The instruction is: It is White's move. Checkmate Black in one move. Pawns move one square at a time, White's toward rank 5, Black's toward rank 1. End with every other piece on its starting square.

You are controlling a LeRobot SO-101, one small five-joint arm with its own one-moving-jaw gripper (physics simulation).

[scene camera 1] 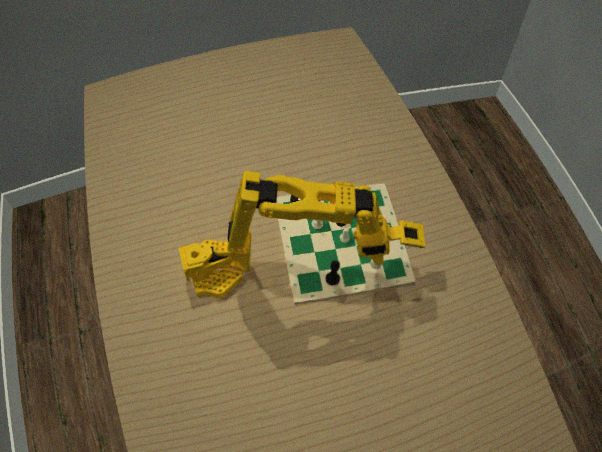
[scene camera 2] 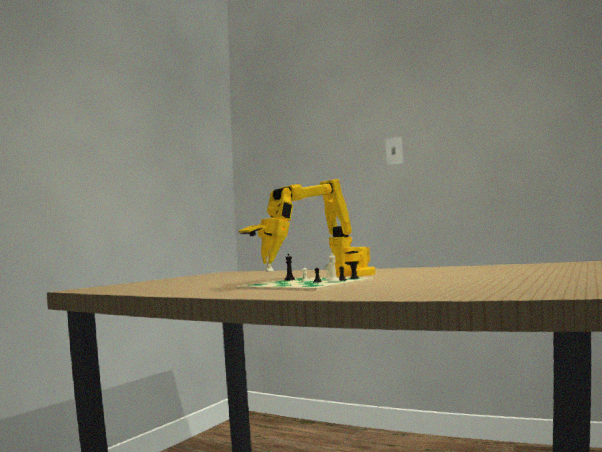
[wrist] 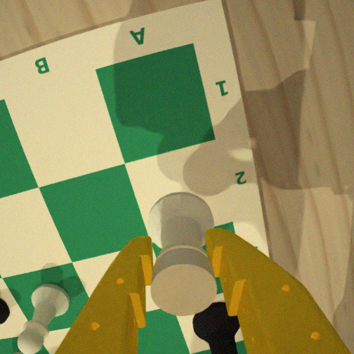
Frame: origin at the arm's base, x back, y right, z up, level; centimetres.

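Seen in the pictures: end effector, tool point: (scene camera 1: 379, 252) (scene camera 2: 269, 261); arm's base, origin of the base link: (scene camera 1: 224, 267).
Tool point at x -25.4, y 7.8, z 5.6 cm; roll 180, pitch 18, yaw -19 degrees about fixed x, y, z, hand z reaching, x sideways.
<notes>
Pixels of each thing's top centre, then the offset from my tool point to it.
- white rook, middle of its top: (scene camera 1: 379, 253) (scene camera 2: 268, 256) dx +0.6, dy +0.6, dz +1.1 cm
- chessboard, middle of its top: (scene camera 1: 343, 238) (scene camera 2: 306, 281) dx +3.5, dy -7.1, dz -5.0 cm
- black king, middle of its top: (scene camera 1: 335, 261) (scene camera 2: 288, 253) dx +8.1, dy +0.0, dz +1.4 cm
- white pawn, middle of its top: (scene camera 1: 346, 229) (scene camera 2: 304, 267) dx +3.3, dy -7.1, dz -1.8 cm
- black flat-topped piece, middle of its top: (scene camera 1: 294, 197) (scene camera 2: 353, 264) dx +10.1, dy -16.0, dz -1.7 cm
My gripper (scene camera 1: 378, 261) (scene camera 2: 269, 261) (wrist: 179, 235) is shut on a white flat-topped piece, which looks like the white rook (scene camera 1: 375, 265) (scene camera 2: 270, 268) (wrist: 183, 290). It holds the rook upright, raised above the chessboard (scene camera 1: 341, 290) (scene camera 2: 310, 288) (wrist: 70, 130). In the wrist view its base is drawn over the A2 and A3 squares; the exact square below is unclear. The black king (scene camera 1: 333, 274) (scene camera 2: 289, 267) (wrist: 217, 320) stands on A4. A white pawn (scene camera 1: 345, 235) (scene camera 2: 305, 273) (wrist: 48, 301) stands on C3. The white king (scene camera 1: 317, 223) (scene camera 2: 331, 267) stands further back.
A black pawn (scene camera 1: 341, 223) (scene camera 2: 317, 275) (wrist: 2, 310) stands on D3. Another black pawn (scene camera 2: 342, 273) and a black flat-topped piece (scene camera 1: 294, 199) (scene camera 2: 354, 270) stand at the board's far side. The forearm hides part of that side in scene camera 1.
</notes>
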